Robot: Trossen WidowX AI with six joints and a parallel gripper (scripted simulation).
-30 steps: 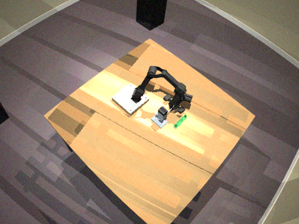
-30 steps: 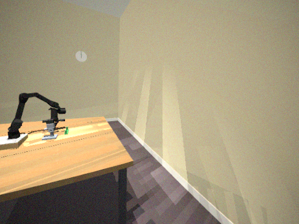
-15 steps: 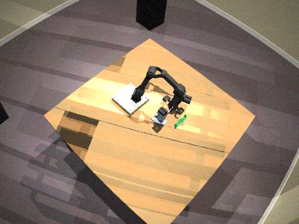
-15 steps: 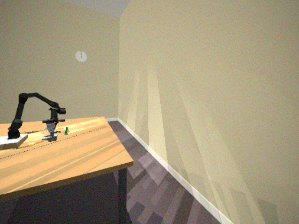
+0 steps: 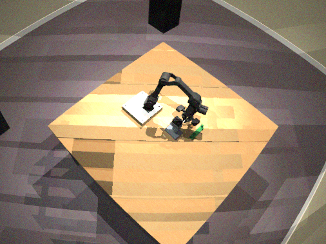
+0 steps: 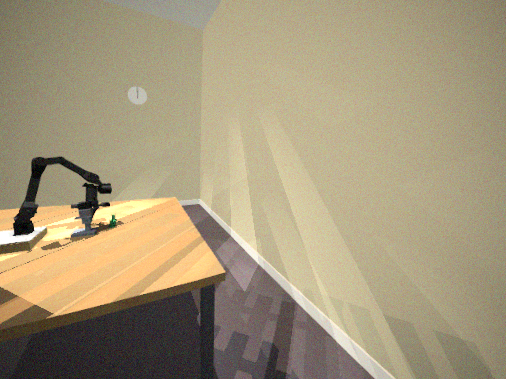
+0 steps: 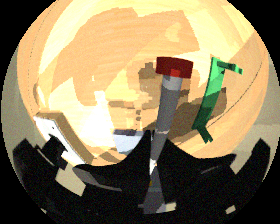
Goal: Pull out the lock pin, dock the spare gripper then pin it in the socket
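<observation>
The grey mount lies 10 mm behind my gripper tip and 90 mm to the right of it. Round my gripper tip: spare gripper (90 mm to the right, 80 mm above); then green strip (110 mm ahead, 30 mm to the left, 20 mm below).
</observation>
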